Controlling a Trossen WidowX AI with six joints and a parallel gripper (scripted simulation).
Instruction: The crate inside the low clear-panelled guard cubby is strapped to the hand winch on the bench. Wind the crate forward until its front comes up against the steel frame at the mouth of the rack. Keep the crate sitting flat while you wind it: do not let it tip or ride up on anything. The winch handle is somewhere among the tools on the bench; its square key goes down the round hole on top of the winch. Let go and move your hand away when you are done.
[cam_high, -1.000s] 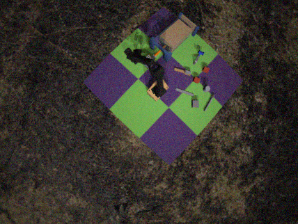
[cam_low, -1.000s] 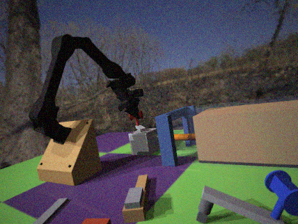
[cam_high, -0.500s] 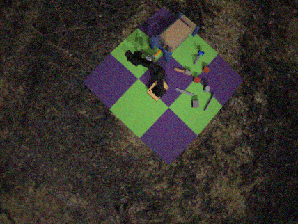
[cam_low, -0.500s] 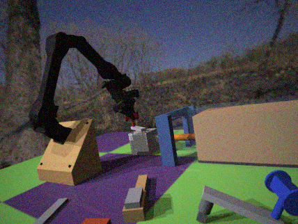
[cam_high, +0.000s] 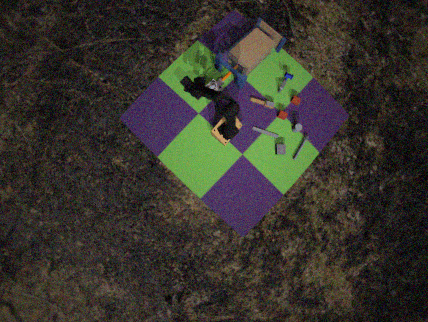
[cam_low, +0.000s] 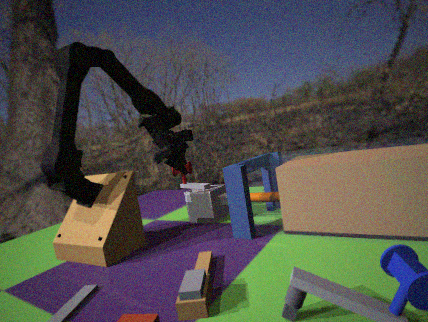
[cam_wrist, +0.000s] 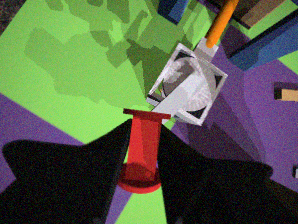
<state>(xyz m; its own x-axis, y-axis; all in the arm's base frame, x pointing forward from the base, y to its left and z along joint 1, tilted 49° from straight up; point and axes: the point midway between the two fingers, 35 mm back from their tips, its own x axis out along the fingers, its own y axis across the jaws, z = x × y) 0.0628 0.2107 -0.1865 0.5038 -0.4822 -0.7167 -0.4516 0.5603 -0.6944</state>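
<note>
Now: the grey winch 7 cm ahead of my gripper tip, 4 cm to the right of it and 10 cm below it. Also, from my gripper tip: red grip 1 cm behind, 1 cm to the right; then grey bar 16 cm ahead, 50 cm to the right, 13 cm below; then wood-and-grey block 30 cm ahead, 34 cm to the right, 11 cm below.
</note>
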